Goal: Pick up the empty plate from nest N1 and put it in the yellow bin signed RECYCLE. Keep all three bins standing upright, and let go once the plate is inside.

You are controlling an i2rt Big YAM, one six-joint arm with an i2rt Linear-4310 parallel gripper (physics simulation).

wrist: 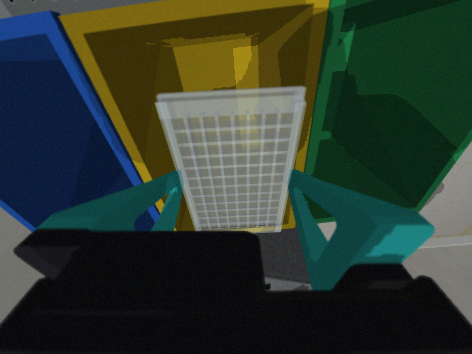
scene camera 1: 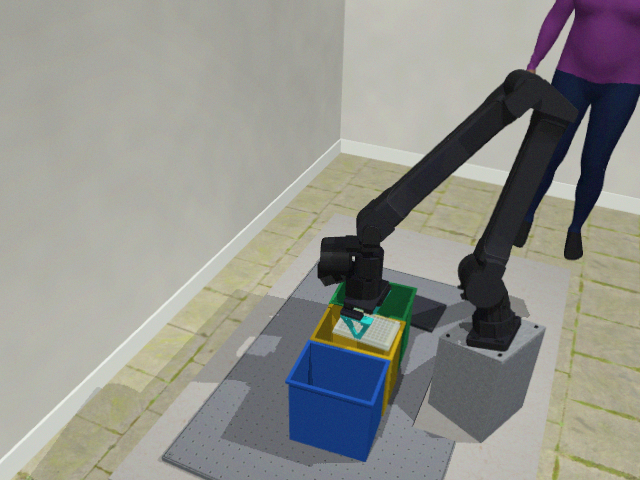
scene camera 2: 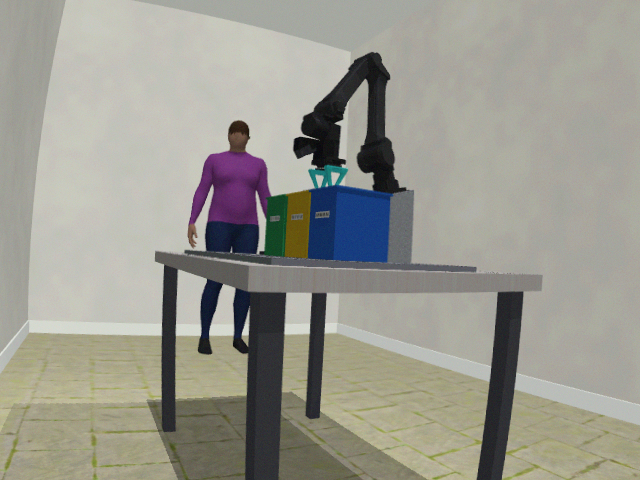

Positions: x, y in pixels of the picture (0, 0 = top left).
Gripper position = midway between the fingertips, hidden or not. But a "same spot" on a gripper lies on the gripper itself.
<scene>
My gripper shows in the wrist view, in scene camera 1 and in scene camera 2 [325, 193]. A green bin shows in the wrist view, in scene camera 1 and in scene camera 2 [275, 237]. One and the same spot on the green bin: [scene camera 1: 398, 305] is [wrist: 384, 153]. One and the same spot on my gripper: [scene camera 1: 347, 314] is [wrist: 49, 276].
</scene>
